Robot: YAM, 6 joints.
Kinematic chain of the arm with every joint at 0, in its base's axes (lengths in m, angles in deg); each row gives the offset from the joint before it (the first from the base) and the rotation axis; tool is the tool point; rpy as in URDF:
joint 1: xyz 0 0 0.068 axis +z
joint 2: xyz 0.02 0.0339 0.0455 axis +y
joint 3: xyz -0.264 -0.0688 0 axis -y
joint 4: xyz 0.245 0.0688 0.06 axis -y
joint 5: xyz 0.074 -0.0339 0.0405 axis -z
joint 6: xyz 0.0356 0 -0.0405 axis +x
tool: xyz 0 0 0 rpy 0 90 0
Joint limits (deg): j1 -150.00..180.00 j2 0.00..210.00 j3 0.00..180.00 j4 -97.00..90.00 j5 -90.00..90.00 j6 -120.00..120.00
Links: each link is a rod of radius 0.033 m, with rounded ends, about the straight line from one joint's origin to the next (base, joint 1, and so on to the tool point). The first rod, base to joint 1, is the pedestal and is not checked.
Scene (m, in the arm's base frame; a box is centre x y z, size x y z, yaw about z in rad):
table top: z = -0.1
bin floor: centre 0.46 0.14 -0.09 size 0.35 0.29 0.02 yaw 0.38
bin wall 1: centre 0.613 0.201 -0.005 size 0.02 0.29 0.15 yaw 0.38
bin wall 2: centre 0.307 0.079 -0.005 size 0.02 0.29 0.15 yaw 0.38
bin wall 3: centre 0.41 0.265 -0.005 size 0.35 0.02 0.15 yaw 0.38
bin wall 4: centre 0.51 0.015 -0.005 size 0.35 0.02 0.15 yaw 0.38
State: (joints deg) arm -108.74 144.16 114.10 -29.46 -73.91 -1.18
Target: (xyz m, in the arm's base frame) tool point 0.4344 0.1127 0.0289
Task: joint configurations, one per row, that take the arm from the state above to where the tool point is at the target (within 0.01 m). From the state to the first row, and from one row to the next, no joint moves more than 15 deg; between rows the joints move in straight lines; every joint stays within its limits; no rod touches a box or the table.
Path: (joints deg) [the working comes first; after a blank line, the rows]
Joints at the target: 10.12 146.23 96.18 -36.70 -76.65 -1.18
Straight joint move there: touches bin wall 4.

1: -93.89 141.91 111.98 -30.84 -74.49 -1.18
2: -79.03 139.66 109.85 -32.21 -75.08 -1.18
3: -64.18 137.41 107.73 -33.59 -75.66 -1.18
4: -49.33 135.16 105.60 -34.96 -76.25 -1.18
5: -34.47 132.91 103.48 -36.34 -76.83 -1.18
6: -19.62 130.65 101.35 -37.71 -77.41 -1.18
7: -4.77 128.40 99.23 -39.09 -78.00 -1.18
8: 10.08 126.15 97.10 -40.46 -78.58 -1.18
9: 10.10 136.19 96.64 -38.58 -77.62 -1.18
10: 10.12 146.23 96.18 -36.70 -76.65 -1.18

